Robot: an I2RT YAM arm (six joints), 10 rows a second.
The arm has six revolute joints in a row. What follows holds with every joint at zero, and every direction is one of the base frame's. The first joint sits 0.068 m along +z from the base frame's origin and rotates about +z. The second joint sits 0.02 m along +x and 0.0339 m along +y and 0.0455 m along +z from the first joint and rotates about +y. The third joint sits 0.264 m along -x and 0.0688 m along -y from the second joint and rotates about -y. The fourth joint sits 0.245 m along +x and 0.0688 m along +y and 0.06 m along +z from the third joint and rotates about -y. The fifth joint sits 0.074 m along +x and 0.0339 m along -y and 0.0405 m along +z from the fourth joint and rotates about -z. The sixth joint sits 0.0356 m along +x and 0.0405 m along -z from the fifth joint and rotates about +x. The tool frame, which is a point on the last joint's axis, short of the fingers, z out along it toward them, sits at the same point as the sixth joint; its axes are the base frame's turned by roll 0, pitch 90 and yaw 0 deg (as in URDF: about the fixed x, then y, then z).
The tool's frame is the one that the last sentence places.
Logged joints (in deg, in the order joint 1, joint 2, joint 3, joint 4, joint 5, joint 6), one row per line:
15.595 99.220 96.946 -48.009 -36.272 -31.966
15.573 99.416 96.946 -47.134 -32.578 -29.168
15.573 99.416 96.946 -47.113 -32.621 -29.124
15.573 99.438 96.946 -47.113 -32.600 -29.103
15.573 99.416 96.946 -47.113 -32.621 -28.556
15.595 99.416 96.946 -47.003 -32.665 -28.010
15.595 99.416 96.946 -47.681 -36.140 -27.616
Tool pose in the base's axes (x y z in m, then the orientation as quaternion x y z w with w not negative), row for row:
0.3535 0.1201 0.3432 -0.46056 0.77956 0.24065 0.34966
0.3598 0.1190 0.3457 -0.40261 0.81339 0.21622 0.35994
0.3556 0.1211 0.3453 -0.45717 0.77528 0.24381 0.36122
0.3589 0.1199 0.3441 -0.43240 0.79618 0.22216 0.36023
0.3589 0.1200 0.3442 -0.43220 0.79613 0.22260 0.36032
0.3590 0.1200 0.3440 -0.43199 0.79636 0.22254 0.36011
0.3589 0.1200 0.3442 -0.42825 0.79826 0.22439 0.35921
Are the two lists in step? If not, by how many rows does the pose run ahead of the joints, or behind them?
The pose runs 2 rows behind the joints: the pose in row i belongs to the joints in row i - 2.
